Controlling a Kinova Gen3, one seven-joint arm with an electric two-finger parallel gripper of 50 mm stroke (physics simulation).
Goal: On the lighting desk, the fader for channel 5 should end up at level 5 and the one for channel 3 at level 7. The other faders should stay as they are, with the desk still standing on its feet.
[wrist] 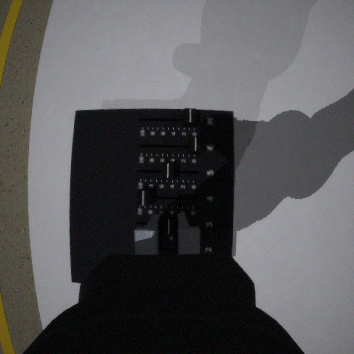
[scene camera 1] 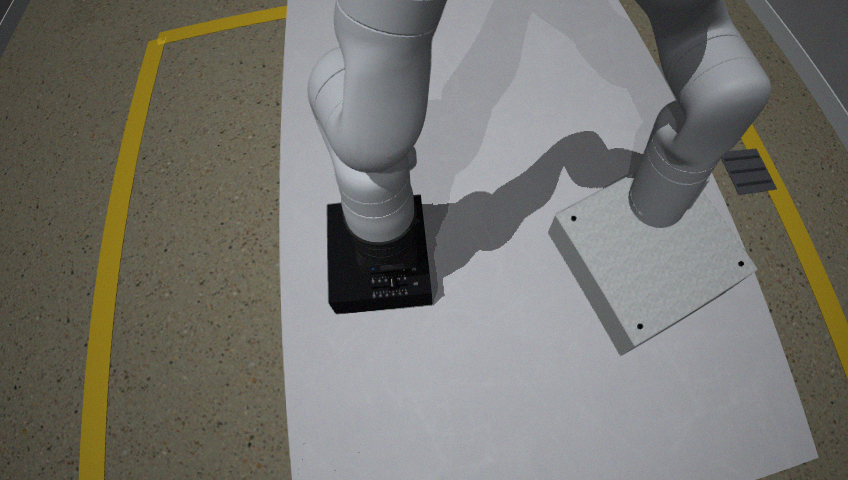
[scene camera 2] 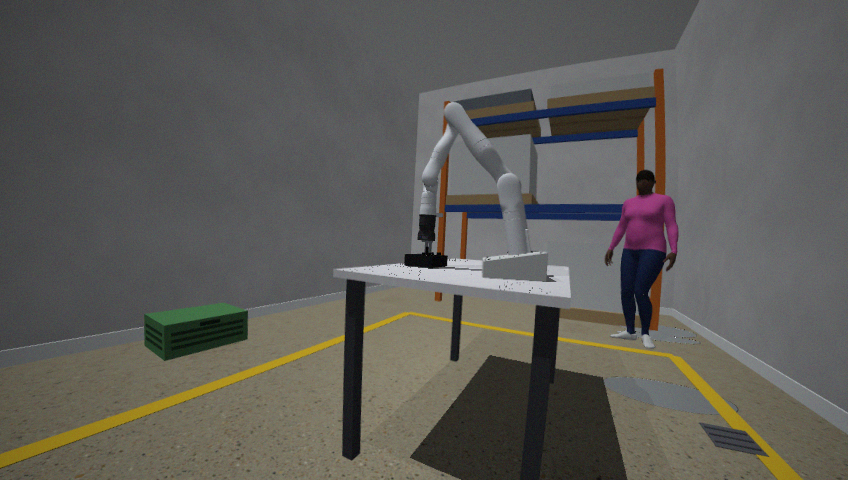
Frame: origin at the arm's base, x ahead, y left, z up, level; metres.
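Where they show: gripper, between the fingertips: [wrist: 168,226] [scene camera 2: 427,254]; arm's base, origin of its link: [scene camera 1: 657,200] [scene camera 2: 519,253].
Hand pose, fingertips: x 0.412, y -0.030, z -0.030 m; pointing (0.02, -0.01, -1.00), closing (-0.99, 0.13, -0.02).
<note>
Each offset is from my fingertips to the centre of the thing. Level surfaces: height alone.
The black lighting desk {dx +0.014, dy -0.024, dz -0.025 m} [scene camera 1: 346,279] [scene camera 2: 416,260] [wrist: 102,190] lies flat on the table. My gripper [wrist: 168,226] [scene camera 2: 426,252] points down over it, shut on the channel 3 fader cap {dx +0.000, dy -0.002, dz +0.010 m} [wrist: 168,226], which stands near mid-scale, around 4 to 5. The channel 5 fader cap {dx -0.006, dy -0.046, dz +0.003 m} [wrist: 168,171] stands at about 5. The channel 4 cap {dx +0.016, dy -0.027, dz +0.003 m} [wrist: 143,198] is close to 10, the channel 6 cap {dx -0.030, dy -0.064, dz +0.009 m} [wrist: 195,144] at about 0, and the M cap {dx -0.030, dy -0.088, dz +0.003 m} [wrist: 190,115] near the low end. The gripper hides channel 2 and nearer parts of the desk. The desk's feet are not visible.
The white table {dz -0.059 m} [scene camera 1: 505,386] [scene camera 2: 380,276] carries the desk and the arm's pale base block [scene camera 1: 660,267] [scene camera 2: 517,267]. A person in pink [scene camera 2: 647,223] stands beyond the table by the shelf rack [scene camera 2: 658,130]. A green crate [scene camera 2: 205,333] stands on the floor at left.
</note>
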